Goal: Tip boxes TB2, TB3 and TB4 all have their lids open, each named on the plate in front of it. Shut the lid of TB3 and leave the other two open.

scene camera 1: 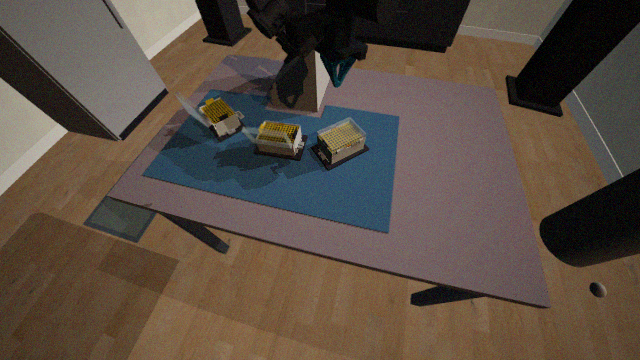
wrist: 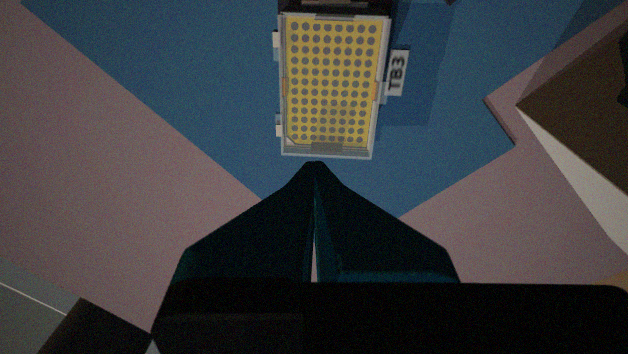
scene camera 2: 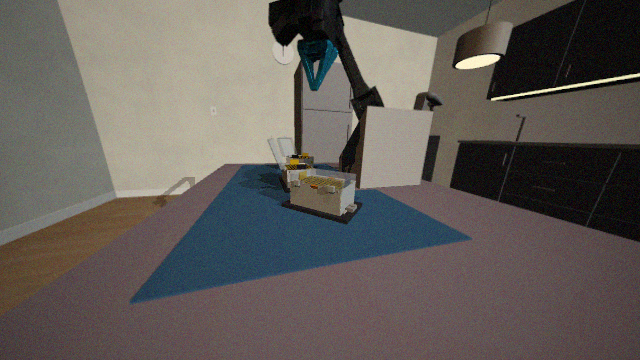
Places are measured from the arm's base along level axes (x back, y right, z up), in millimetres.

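Pixels of known places: gripper, fingertip midpoint: (scene camera 1: 337,86) (wrist: 314,175) (scene camera 2: 314,90); arm's base at its link origin: (scene camera 2: 380,136).
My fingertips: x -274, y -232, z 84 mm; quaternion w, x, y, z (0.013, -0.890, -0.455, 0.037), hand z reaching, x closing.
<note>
Ahead of a thing's pixels: the offset from my fingertips to its top centre. "pt": to the spot under its first point. Level surfaces: height alone.
Tip box TB3 @(dx +32, dy -2, dz -167 mm) (scene camera 1: 341,142) (scene camera 2: 320,197) (wrist: 330,85) is the rightmost box in the scene camera 1 view. Its clear lid lies down flat over the yellow tip rack, and the name plate @(pt dx +65, dy +43, dz -243 mm) (wrist: 397,72) reads TB3. The middle box @(pt dx -87, dy +142, dz -174 mm) (scene camera 1: 278,146) has its clear lid @(pt dx -119, dy +200, dz -113 mm) (scene camera 1: 249,134) tilted open. The left box @(dx +2, dy +421, dz -179 mm) (scene camera 1: 227,125) also has its clear lid (scene camera 1: 189,107) standing open. The names of these two are not readable. My gripper (scene camera 1: 337,85) (scene camera 2: 314,89) (wrist: 314,175) is shut and empty, high above the mat and apart from the boxes.
The boxes stand on a blue mat @(dz -245 mm) (scene camera 1: 350,200) (scene camera 2: 240,250) on a pinkish table @(dz -248 mm) (scene camera 1: 450,175) (scene camera 2: 450,300). A large pale block (scene camera 1: 322,87) (scene camera 2: 395,147) stands behind them near the arm. A tall fridge (scene camera 1: 100,60) (scene camera 2: 327,130) stands beyond the table.
</note>
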